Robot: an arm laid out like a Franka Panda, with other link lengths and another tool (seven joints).
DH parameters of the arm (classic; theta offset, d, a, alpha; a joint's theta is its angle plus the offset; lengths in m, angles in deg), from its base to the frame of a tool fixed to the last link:
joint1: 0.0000 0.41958 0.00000 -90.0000
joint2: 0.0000 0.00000 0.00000 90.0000
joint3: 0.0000 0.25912 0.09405 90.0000
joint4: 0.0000 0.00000 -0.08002 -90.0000
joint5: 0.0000 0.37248 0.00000 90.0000
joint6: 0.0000 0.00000 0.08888 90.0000
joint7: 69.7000 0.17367 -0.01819 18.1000
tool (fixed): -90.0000 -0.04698 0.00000 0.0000
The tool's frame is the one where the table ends.
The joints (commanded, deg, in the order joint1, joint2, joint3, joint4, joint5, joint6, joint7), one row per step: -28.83 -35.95 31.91 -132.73 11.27 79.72 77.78; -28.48 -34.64 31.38 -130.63 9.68 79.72 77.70; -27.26 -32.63 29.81 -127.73 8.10 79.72 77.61; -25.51 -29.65 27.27 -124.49 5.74 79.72 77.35; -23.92 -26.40 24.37 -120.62 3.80 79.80 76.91; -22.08 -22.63 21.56 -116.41 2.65 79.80 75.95; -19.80 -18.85 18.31 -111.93 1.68 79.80 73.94; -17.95 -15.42 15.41 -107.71 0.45 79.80 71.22; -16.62 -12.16 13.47 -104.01 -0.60 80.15 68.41; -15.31 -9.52 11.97 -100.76 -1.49 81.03 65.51; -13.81 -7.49 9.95 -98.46 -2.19 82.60 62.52; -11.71 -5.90 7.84 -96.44 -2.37 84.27 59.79; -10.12 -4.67 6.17 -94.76 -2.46 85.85 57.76; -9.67 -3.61 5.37 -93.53 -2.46 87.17 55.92
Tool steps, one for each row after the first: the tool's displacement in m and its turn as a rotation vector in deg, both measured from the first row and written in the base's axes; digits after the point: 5 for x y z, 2 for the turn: 0.00688 -0.00174 0.00937 -0.70 -0.85 0.91; 0.01636 -0.00405 0.02306 -0.60 -2.14 1.96; 0.02840 -0.01300 0.03508 -0.43 -3.03 2.90; 0.04323 -0.02572 0.04922 0.25 -4.38 3.36; 0.05975 -0.03605 0.06038 1.78 -5.42 4.30; 0.07653 -0.04754 0.07170 3.63 -6.59 6.03; 0.09181 -0.06133 0.08080 4.84 -7.61 8.14; 0.10678 -0.07155 0.08514 5.69 -8.42 10.60; 0.12046 -0.07760 0.09020 6.21 -9.79 13.53; 0.13240 -0.08605 0.09329 6.58 -11.46 16.22; 0.14295 -0.08844 0.09776 7.10 -13.41 19.12; 0.15187 -0.09076 0.10230 7.29 -15.29 21.26; 0.15908 -0.09496 0.10429 7.41 -16.64 22.89
